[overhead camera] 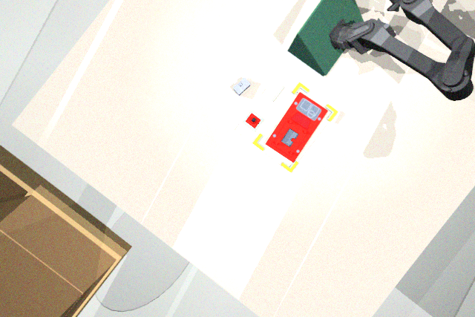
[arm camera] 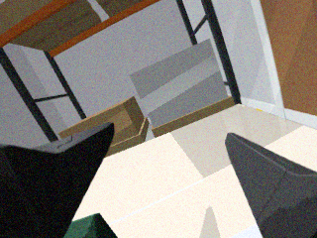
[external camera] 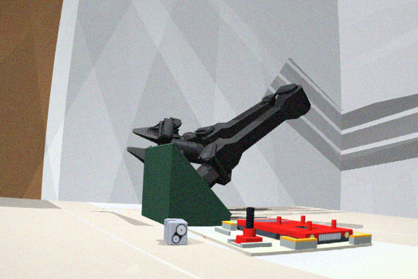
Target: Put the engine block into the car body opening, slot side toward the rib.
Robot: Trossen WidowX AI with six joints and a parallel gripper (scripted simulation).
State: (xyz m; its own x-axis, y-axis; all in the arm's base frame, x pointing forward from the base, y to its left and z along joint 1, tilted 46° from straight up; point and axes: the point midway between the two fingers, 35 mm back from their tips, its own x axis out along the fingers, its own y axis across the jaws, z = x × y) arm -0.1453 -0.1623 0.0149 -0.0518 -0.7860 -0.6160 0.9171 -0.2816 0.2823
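Now: gripper tip 46 cm short of the engine block, 17 cm above it and 1 cm to the right of it. From my gripper tip the other things lie so: black peg (52 cm ahead, 16 cm below, 11 cm to the left).
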